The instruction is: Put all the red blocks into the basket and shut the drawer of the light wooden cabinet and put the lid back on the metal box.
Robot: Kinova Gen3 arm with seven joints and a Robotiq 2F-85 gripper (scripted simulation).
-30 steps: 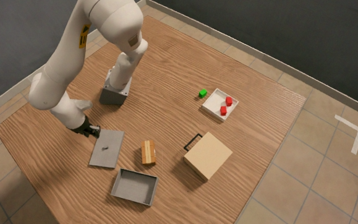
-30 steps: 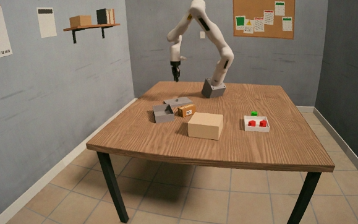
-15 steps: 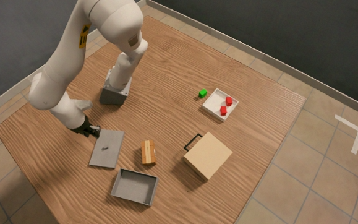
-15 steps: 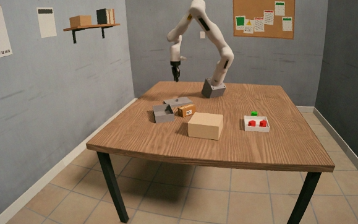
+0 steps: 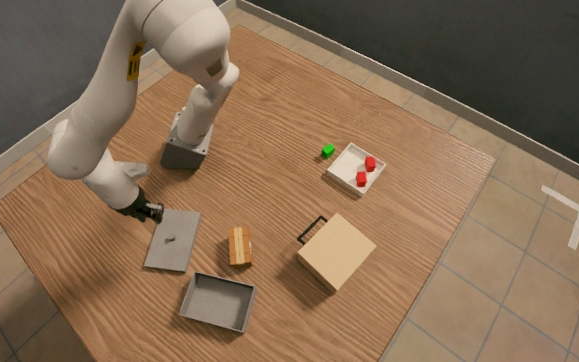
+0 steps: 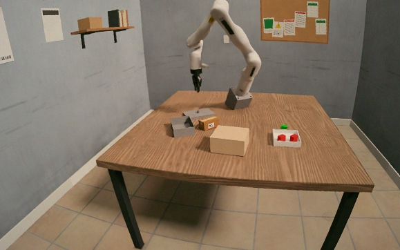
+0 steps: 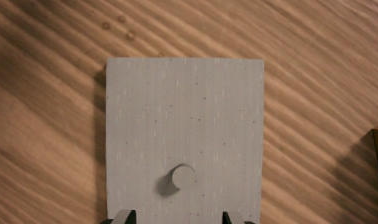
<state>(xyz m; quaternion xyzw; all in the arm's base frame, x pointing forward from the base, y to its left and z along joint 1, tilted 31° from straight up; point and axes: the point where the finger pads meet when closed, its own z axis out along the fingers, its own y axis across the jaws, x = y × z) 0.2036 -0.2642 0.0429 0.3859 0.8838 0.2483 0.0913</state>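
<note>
The grey lid is 170 mm below my hand. Also, from my hand: grey metal box 250 mm ahead, 160 mm below, 30 mm to the left; then blue block 180 mm ahead, 170 mm below, 140 mm to the left; then brown cardboard box 160 mm to the left, 150 mm below, 150 mm ahead.
</note>
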